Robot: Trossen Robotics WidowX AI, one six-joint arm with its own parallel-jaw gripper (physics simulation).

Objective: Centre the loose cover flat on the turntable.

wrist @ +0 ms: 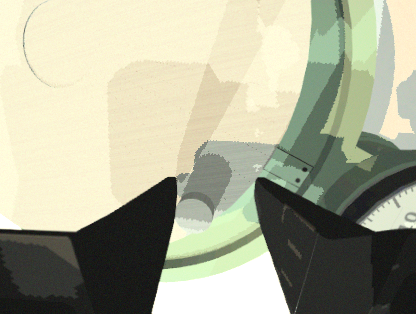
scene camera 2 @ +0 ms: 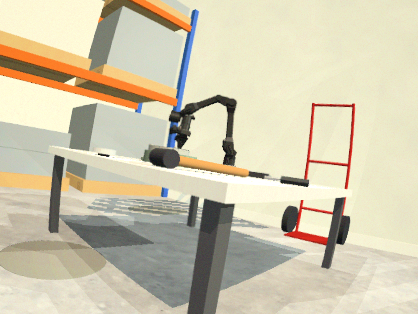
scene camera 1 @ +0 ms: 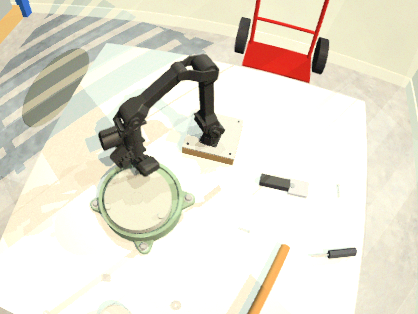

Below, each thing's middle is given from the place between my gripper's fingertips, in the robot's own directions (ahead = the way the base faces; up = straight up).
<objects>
My gripper is now 9 cm short of the cream round cover [scene camera 1: 136, 204], 4 cm to the right of it and 1 cm above it. From my hand the other things lie so: hammer [scene camera 2: 168, 158] (51 cm to the left, 26 cm ahead, 6 cm below).
</objects>
